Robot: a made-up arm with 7 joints.
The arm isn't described. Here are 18 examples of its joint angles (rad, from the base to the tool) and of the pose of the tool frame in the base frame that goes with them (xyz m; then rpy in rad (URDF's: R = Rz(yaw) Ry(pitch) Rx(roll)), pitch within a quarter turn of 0, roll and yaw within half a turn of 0).
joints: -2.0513 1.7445 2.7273 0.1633 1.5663 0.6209 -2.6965
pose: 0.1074 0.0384 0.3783 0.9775 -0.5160 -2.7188
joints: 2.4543 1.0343 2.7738 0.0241 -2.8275 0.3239 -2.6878
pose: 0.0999 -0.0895 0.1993 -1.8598 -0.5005 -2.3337
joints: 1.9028 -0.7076 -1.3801 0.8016 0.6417 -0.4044 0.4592
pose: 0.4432 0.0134 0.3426 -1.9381 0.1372 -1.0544
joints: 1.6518 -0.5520 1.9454 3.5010 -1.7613 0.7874 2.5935
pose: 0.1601 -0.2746 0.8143 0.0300 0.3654 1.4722
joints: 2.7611 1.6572 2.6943 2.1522 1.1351 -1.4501 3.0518
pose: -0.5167 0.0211 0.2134 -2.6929 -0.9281 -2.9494
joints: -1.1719 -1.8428 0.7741 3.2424 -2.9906 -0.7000 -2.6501
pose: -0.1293 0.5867 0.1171 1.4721 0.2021 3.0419
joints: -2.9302 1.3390 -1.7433 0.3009 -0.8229 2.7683 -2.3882
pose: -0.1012 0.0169 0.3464 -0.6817 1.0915 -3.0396
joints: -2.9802 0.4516 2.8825 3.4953 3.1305 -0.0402 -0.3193
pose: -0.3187 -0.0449 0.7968 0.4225 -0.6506 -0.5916
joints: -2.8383 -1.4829 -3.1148 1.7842 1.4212 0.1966 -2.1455
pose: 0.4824 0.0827 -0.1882 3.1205 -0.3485 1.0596
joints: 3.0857 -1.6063 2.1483 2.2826 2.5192 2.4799 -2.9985
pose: 0.5725 -0.0493 0.0564 1.3156 -0.5966 -2.9186
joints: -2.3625 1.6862 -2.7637 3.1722 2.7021 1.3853 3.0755
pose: -0.4644 -0.4584 -0.0027 -3.0794 0.0373 0.8676
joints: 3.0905 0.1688 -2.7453 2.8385 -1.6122 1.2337 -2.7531
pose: 0.0169 -0.0434 0.9100 0.4927 1.1080 -0.6795
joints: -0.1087 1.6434 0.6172 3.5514 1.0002 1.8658 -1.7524
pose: 0.6081 0.0160 0.2777 1.5950 -1.1199 3.0728
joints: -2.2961 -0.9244 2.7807 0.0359 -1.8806 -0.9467 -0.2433
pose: -0.0235 0.1700 0.1415 -2.1381 -0.7145 1.7388
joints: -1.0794 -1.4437 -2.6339 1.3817 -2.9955 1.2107 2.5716
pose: -0.3860 0.2622 -0.1626 3.0820 -1.1479 2.2747
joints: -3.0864 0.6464 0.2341 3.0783 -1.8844 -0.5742 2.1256
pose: -0.3739 -0.1856 0.6707 0.0904 -0.9198 0.7094
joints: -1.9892 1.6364 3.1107 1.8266 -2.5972 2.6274 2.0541
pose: -0.1393 -0.5293 0.3480 -3.0092 0.2243 2.7606
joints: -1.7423 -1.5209 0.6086 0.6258 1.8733 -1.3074 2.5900
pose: -0.0042 0.1436 0.4340 1.1082 0.1502 -1.3522
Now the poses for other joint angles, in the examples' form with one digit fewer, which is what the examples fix.
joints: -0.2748 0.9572 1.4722 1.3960 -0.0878 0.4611 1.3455
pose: 0.401 0.383 0.348 -2.174 0.689 -0.206
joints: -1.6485 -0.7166 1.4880 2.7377 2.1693 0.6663 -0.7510
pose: 0.198 0.441 0.747 0.305 -1.236 -2.003
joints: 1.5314 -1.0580 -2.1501 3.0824 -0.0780 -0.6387 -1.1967
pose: -0.141 -0.476 0.584 -0.125 -0.781 1.055
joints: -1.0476 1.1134 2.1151 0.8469 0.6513 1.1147 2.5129
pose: 0.204 0.205 0.414 1.589 0.697 -2.191
